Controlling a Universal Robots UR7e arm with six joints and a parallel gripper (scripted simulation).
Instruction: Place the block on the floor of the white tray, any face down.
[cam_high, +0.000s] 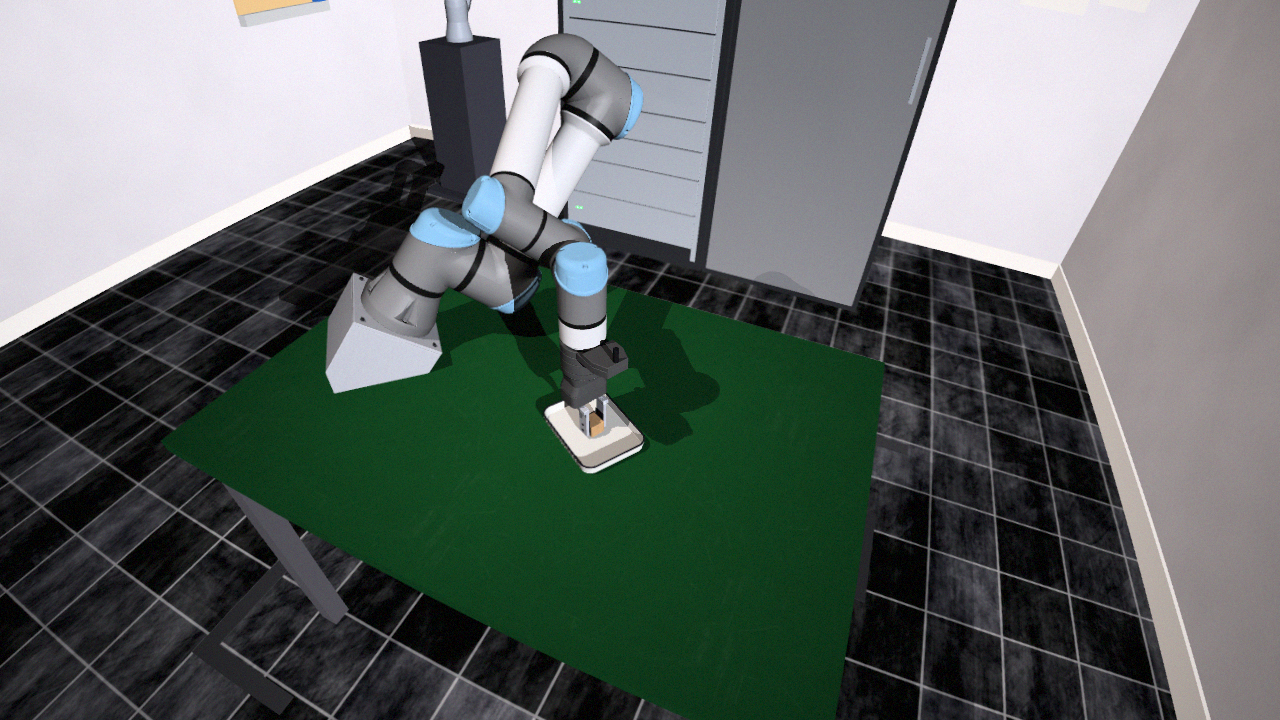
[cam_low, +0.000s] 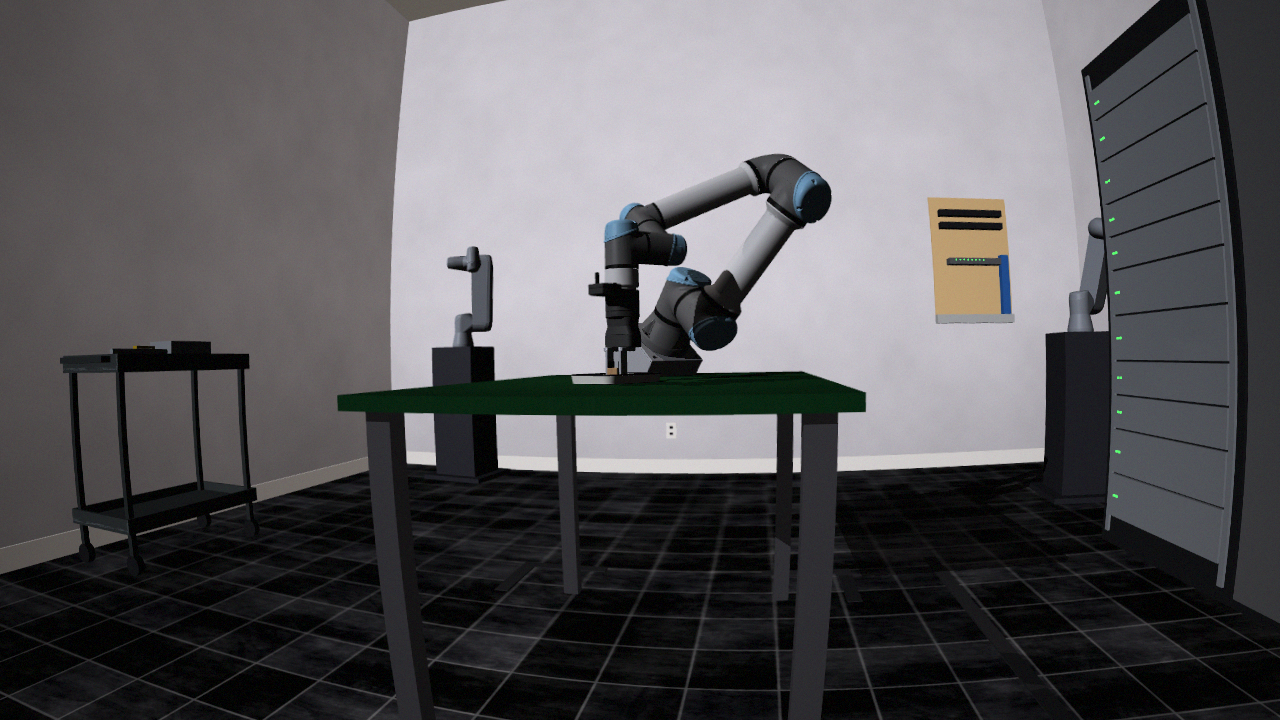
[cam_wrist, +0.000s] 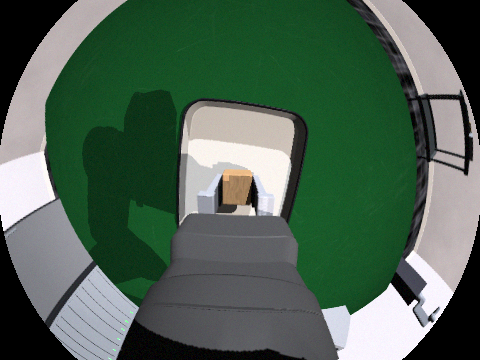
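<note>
The block is 1 cm below my hand. From my hand the other things lie so: white tray: 2 cm below.
</note>
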